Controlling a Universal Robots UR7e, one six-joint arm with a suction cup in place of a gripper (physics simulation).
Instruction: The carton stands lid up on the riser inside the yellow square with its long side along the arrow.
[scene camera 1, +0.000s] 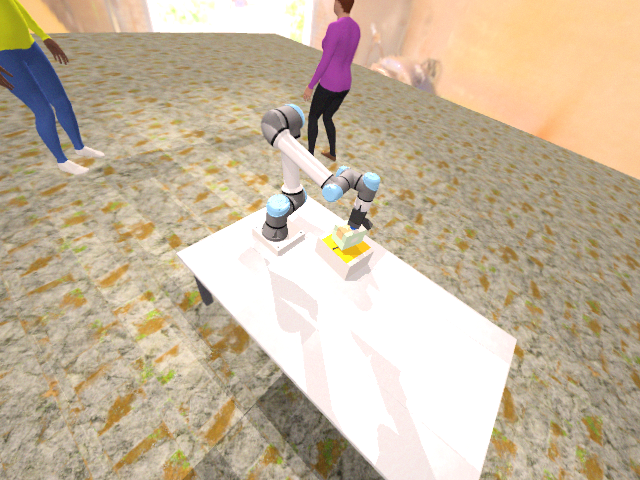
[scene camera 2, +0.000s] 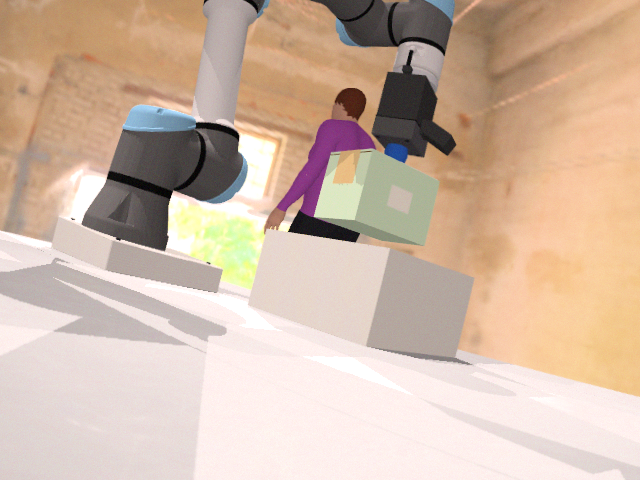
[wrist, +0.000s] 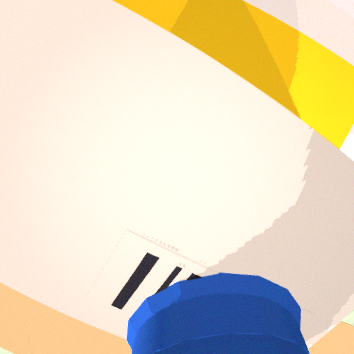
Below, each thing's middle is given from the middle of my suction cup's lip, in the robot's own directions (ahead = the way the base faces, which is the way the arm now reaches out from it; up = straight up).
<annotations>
Right now my suction cup is 6 cm above the carton (scene camera 2: 366, 191) and 1 cm past it. From my suction cup the other things lie so: riser (scene camera 2: 378, 297): 20 cm below, 1 cm behind.
</annotations>
